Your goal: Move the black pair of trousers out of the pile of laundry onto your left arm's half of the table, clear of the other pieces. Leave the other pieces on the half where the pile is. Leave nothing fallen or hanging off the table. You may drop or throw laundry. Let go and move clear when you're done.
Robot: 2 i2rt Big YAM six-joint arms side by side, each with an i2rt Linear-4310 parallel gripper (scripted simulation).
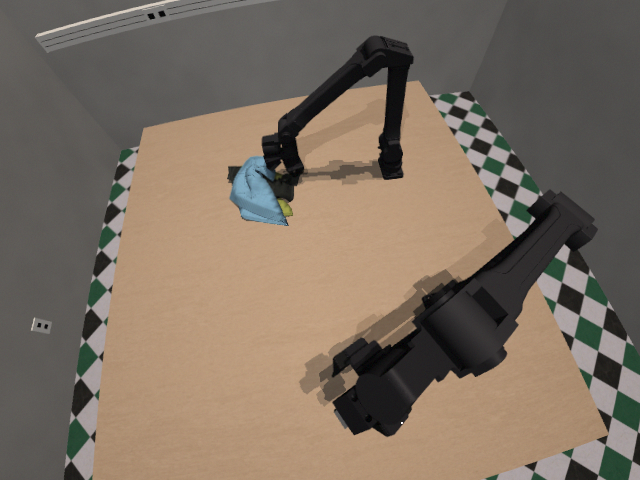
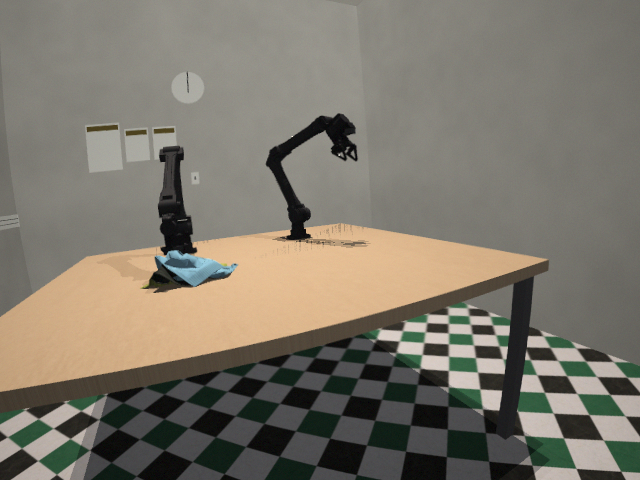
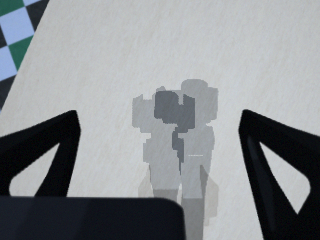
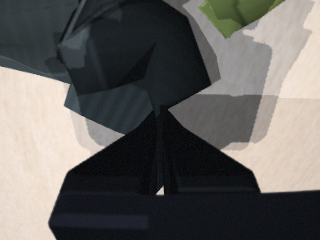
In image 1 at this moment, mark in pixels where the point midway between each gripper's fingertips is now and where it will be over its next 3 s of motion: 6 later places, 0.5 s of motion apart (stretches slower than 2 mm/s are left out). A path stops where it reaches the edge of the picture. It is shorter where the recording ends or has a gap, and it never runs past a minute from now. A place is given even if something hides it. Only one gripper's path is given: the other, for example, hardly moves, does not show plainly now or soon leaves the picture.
My left gripper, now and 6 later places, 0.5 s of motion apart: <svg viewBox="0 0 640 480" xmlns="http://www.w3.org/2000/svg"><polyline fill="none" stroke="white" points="350,397 324,379 285,335 273,294 276,263 288,240 295,234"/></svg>
